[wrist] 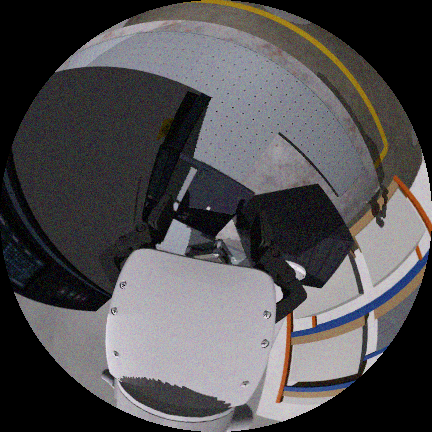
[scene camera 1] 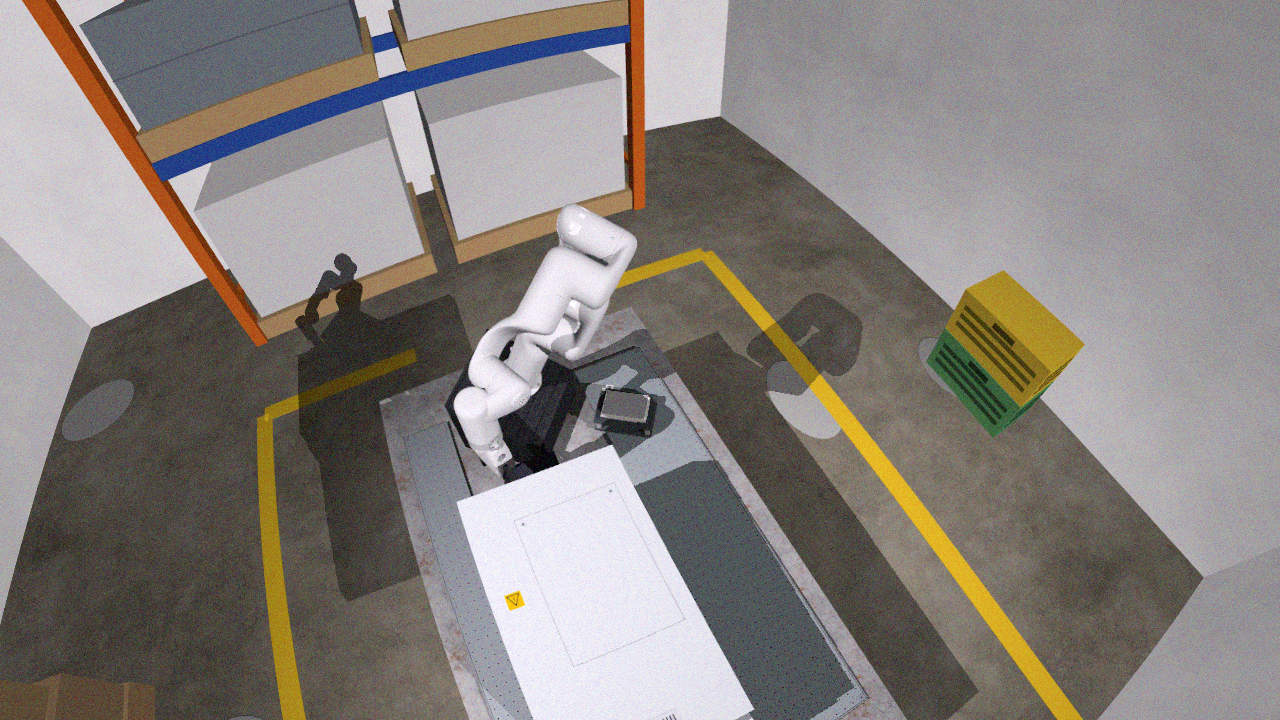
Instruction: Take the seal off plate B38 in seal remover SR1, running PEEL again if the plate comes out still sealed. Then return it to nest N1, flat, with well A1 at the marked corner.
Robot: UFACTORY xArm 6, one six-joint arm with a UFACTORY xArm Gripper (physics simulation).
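Frame: origin at the arm's base, x ahead, y left, z up, level; millimetres.
Where they show: gripper, fingertip midpoint: (wrist: 213,211) (scene camera 1: 500,474).
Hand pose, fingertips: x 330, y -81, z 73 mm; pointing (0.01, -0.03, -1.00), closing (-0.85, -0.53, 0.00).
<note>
After its pixels a point has its place.
The large white housing (scene camera 1: 599,573) {y 87, x 669, z 232 mm}, which I take to be seal remover SR1, stands on the bench; its dark front (wrist: 100,150) {y -108, x 430, z 120 mm} fills the left of the wrist view. A dark flat shelf (wrist: 215,187) {y -53, x 320, z -18 mm} juts out beside that front. My gripper (scene camera 1: 517,469) {y -81, x 330, z 73 mm} (wrist: 213,211) {y -81, x 330, z 73 mm} is open and empty, close to the housing's end near that shelf, and partly hidden in the scene view. A black nest-like holder (scene camera 1: 624,409) {y 266, x 126, z -80 mm} with a grey rectangle inside a pale rim sits on the bench to the right of the arm; its label is unreadable. I cannot identify plate B38 or its seal.
A black block (scene camera 1: 559,407) {y 92, x 77, z -72 mm} (wrist: 305,220) {y -127, x 132, z -24 mm} stands by the arm's base, close to the gripper. The perforated bench (scene camera 1: 742,546) {y 453, x 584, z -142 mm} (wrist: 250,100) {y -208, x 371, z -142 mm} runs beside the housing. An orange and blue rack (scene camera 1: 637,107) stands behind. Yellow and green crates (scene camera 1: 1020,326) stand on the floor at the right.
</note>
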